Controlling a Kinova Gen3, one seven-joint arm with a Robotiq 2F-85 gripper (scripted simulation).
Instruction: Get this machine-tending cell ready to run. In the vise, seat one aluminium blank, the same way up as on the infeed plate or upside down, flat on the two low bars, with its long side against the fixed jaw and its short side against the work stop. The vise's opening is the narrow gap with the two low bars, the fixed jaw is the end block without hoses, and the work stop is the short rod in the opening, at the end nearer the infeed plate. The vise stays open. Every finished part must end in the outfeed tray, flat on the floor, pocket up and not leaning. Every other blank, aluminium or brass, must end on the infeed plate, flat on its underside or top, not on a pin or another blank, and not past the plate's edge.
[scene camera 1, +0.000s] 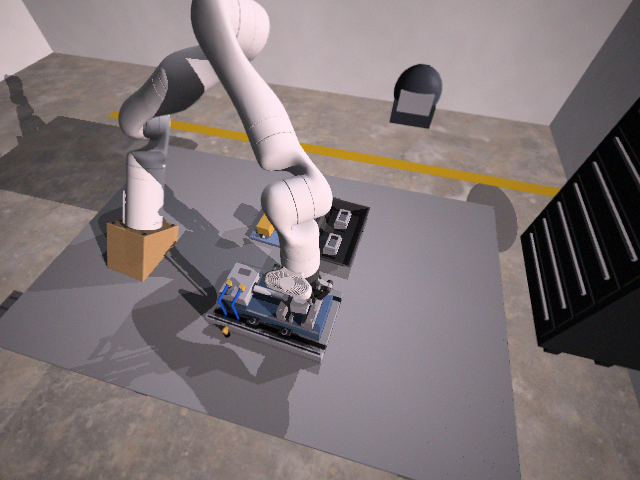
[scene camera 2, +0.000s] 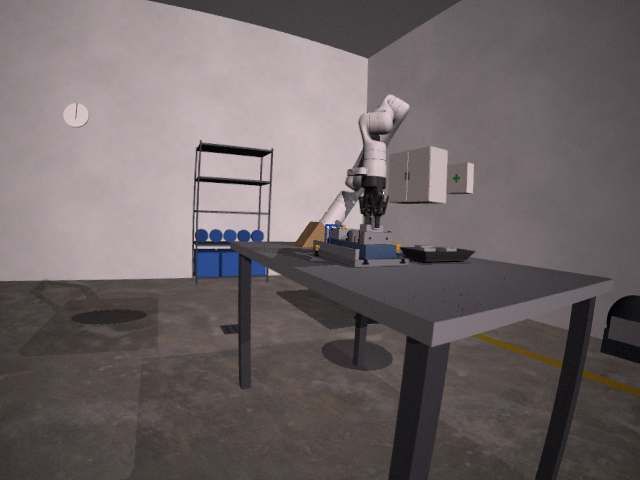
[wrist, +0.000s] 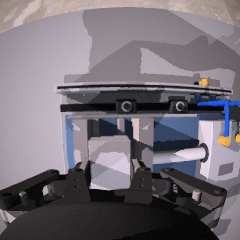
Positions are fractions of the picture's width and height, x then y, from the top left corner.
Observation:
I see my gripper (wrist: 0.46, 0.69) and a vise (wrist: 0.71, 0.56).

